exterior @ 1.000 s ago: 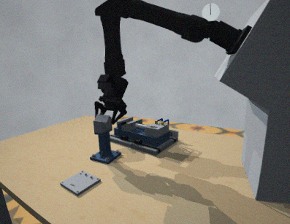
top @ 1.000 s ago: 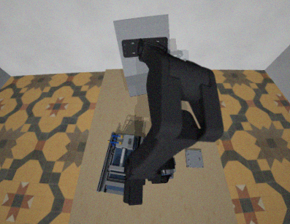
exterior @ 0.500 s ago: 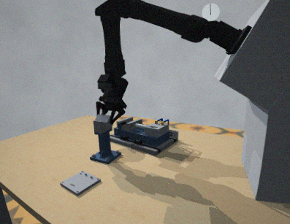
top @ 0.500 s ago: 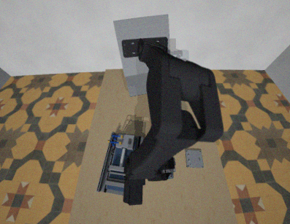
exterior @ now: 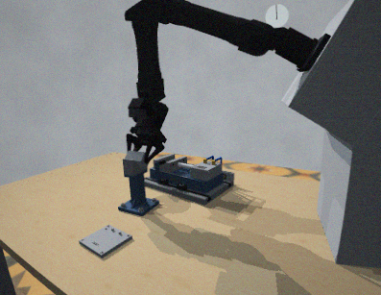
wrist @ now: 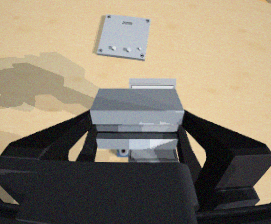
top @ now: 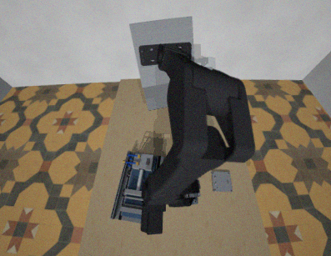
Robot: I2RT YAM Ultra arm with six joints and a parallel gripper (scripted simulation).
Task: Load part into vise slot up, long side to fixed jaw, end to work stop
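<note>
My hand is right at the part. The rest, counted from my hand: air cylinder rod (200 mm to the right, 80 mm below, 60 mm behind); then V-block post (100 mm below, 10 mm ahead); then work stop (180 mm to the right, 60 mm below, 30 mm ahead).
</note>
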